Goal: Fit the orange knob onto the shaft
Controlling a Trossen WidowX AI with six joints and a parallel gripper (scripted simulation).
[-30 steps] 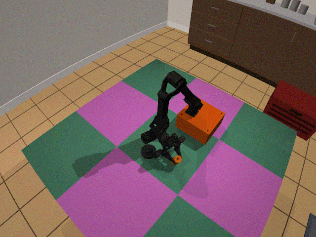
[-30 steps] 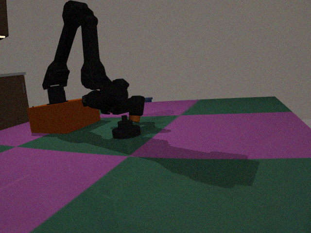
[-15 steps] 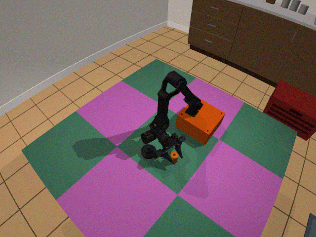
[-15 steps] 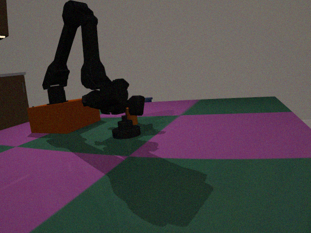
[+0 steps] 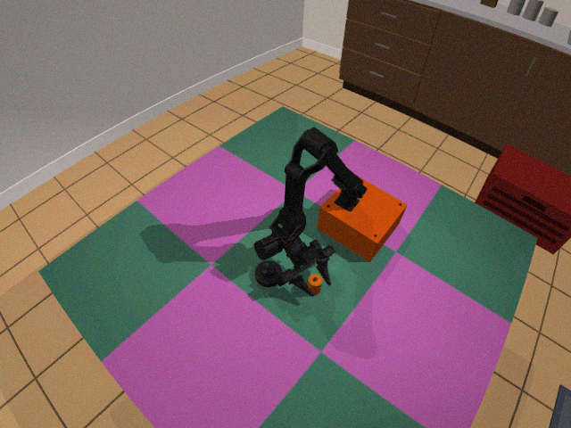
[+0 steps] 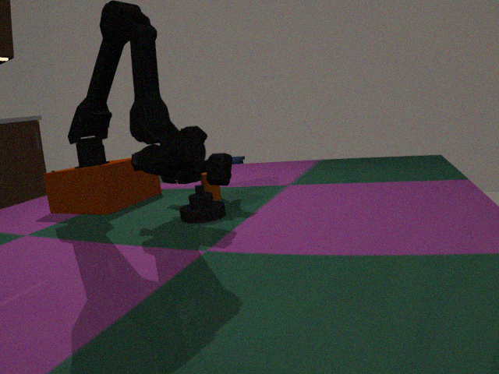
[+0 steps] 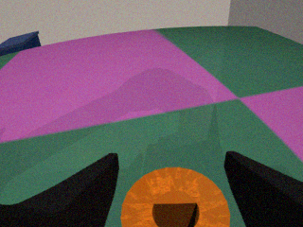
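Now: gripper tip 30 mm to the left of the orange knob, 20 mm above it and 10 mm past it. From my gripper tip the other things lie so: pedestal 170 mm to the right, 30 mm ahead, 20 mm below.
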